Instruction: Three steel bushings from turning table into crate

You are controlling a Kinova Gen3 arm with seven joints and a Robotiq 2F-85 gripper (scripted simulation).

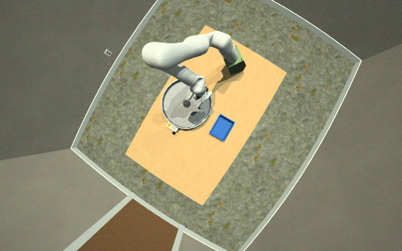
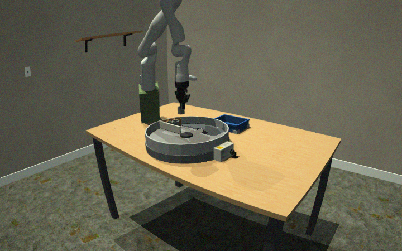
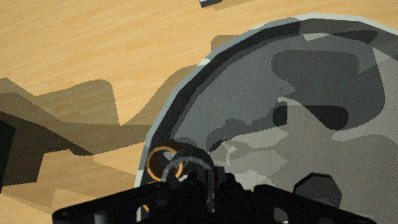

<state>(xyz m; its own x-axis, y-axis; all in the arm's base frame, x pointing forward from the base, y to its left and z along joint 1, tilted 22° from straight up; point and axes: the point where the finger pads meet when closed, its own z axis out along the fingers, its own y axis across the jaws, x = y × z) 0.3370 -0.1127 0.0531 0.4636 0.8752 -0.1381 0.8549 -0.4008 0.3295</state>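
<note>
The blue crate lies 23 cm to the left of my hand, 18 cm ahead of it and 15 cm below it. Round my hand: grey turning table 12 cm below, 11 cm to the right, 9 cm ahead.
</note>
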